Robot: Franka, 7 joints.
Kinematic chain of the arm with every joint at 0, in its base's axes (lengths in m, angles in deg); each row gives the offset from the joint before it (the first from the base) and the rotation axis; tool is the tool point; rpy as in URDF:
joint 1: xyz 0 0 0.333 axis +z
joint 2: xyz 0 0 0 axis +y
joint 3: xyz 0 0 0.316 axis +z
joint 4: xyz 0.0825 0 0 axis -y
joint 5: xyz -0.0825 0 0.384 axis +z
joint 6: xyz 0 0 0 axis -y
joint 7: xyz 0.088 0 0 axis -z
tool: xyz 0 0 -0.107 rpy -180 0 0
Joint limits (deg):
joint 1: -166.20..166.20
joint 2: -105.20..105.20
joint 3: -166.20..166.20
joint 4: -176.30..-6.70
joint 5: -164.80..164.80
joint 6: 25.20..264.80
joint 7: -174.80..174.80
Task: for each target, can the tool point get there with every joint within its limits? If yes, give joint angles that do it. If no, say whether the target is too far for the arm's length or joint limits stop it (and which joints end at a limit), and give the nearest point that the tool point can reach.
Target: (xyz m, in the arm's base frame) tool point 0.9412 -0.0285 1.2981
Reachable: no: too far | nearest point 0.5988 -0.0181 0.9470 | short by 0.490 m
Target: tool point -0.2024 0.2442 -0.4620
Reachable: no: joint limits stop it (at a limit: joint 2) | nearest point -0.1989 0.2400 -0.3600 | short by 0.102 m
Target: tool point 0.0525 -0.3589 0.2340
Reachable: yes | joints -54.41 21.82 -47.16 -143.76 74.63 53.34 -2.95
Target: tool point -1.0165 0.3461 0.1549
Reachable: no: too far | nearest point -0.8012 0.2728 0.1926 | short by 0.231 m
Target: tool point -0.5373 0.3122 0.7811
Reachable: yes | joints -60.54 -69.03 -43.10 -66.27 33.33 219.18 52.27
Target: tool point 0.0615 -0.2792 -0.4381
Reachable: no: joint limits stop it (at a limit: joint 2) | nearest point 0.0614 -0.2789 -0.3608 | short by 0.077 m
